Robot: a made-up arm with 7 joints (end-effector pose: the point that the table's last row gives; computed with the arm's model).
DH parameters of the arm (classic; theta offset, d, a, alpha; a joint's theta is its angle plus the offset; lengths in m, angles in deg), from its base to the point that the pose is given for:
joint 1: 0 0.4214 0 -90
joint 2: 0 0 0 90
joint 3: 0 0.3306 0.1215 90
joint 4: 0 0 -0.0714 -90
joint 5: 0 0.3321 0 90
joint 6: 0 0 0.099 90
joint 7: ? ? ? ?
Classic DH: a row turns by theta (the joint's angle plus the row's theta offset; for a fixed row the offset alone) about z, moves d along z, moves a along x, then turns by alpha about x.
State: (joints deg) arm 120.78 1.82 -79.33 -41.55 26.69 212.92 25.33
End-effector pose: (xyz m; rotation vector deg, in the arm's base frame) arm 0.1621 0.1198 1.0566 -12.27 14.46 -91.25
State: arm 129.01 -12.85 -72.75 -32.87 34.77 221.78 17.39
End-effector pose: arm 0.2088 -0.0027 1.0328 4.03 37.90 -75.25
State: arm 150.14 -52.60 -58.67 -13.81 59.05 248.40 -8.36
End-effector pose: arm 0.4392 -0.1435 0.7933 7.57 115.62 -25.95
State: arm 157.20 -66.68 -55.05 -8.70 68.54 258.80 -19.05
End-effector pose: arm 0.5045 -0.1303 0.6773 -7.17 139.38 -2.23
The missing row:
joint 7: 0 0 0 0
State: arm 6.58 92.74 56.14 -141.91 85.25 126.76 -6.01
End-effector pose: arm 0.0020 0.3310 0.1276 -64.60 45.52 134.85
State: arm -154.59 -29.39 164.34 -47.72 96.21 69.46 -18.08
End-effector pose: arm 0.6275 0.2198 0.8203 -81.80 -50.73 2.13
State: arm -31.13 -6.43 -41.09 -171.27 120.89 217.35 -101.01
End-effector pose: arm -0.0122 -0.2006 0.4988 104.98 -115.65 -24.37
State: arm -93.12 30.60 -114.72 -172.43 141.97 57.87 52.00
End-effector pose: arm -0.2688 0.1272 0.4102 80.66 12.14 -117.27
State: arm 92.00 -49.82 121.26 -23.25 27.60 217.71 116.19
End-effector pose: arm -0.0863 -0.5022 0.8159 5.05 -44.87 168.09
